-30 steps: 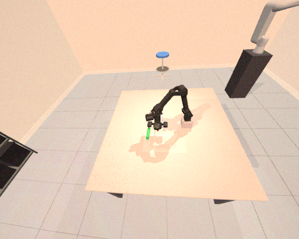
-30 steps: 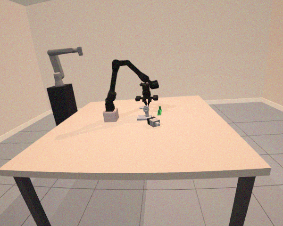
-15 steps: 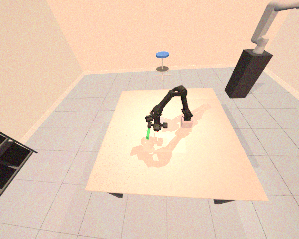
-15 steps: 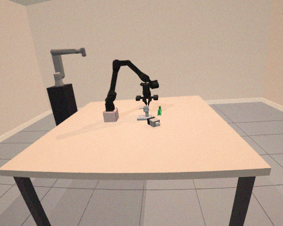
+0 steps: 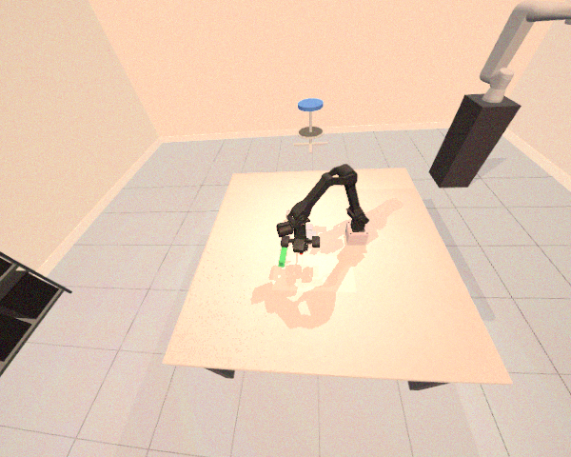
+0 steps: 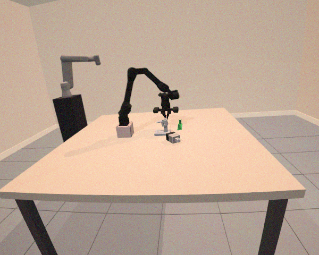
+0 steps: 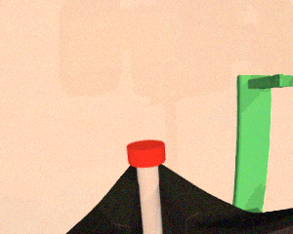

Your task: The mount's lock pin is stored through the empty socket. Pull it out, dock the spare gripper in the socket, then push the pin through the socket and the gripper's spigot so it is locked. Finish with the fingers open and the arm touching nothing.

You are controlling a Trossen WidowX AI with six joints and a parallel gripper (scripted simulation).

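Now: the green cradle 100 mm ahead of my gripper tip, 30 mm below it and 20 mm to the right of it. Round my gripper tip: mount: 140 mm to the right, 20 mm behind; spare gripper: 290 mm to the right, 60 mm ahead, 30 mm below.
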